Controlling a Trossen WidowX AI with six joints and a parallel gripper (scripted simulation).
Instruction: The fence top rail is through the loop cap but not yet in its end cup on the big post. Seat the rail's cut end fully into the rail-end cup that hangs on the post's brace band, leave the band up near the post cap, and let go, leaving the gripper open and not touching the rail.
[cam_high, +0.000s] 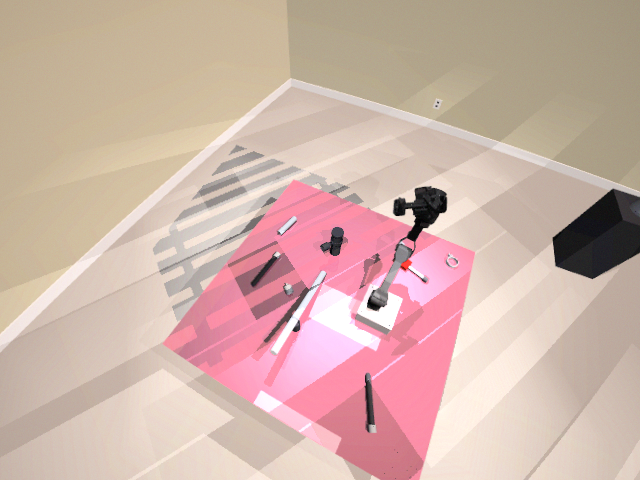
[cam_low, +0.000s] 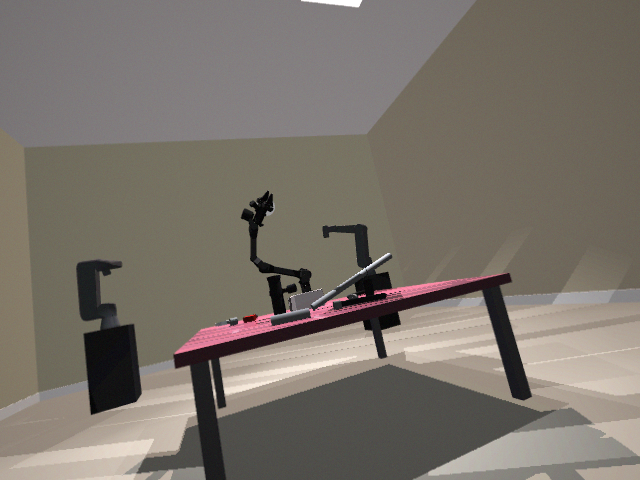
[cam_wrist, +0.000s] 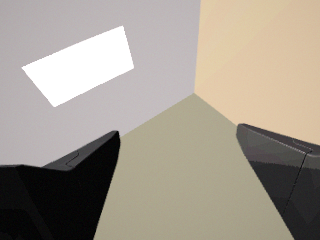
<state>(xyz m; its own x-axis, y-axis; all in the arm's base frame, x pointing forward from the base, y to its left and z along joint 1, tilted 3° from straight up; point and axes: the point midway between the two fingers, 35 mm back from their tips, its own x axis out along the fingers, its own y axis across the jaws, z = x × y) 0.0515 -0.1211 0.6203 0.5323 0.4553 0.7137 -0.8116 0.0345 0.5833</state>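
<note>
Right now the rail-end cup is 61 cm below my gripper tip, 30 cm ahead of it and 9 cm to the right of it. Also, from my gripper tip: short tube (72 cm below, 60 cm ahead, 19 cm to the right); short dark post (63 cm below, 36 cm to the left, 29 cm ahead).
</note>
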